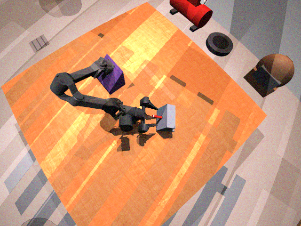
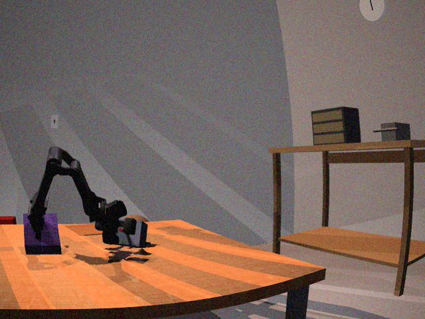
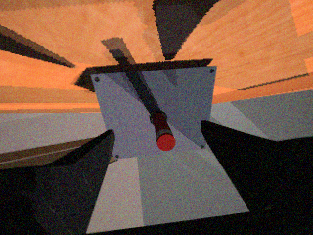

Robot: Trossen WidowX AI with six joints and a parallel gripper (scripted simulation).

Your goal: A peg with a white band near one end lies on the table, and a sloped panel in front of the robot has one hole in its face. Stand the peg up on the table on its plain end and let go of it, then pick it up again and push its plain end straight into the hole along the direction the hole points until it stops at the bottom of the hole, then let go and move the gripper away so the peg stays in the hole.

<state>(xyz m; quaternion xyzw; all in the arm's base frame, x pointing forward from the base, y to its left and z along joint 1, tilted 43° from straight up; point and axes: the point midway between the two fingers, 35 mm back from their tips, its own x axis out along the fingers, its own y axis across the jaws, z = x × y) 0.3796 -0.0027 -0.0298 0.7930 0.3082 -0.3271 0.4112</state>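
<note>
Now: gripper tip 10 mm past the dark red peg. Also, from my gripper tip: grey-blue sloped panel: 40 mm to the left, 30 mm ahead, 20 mm below.
</note>
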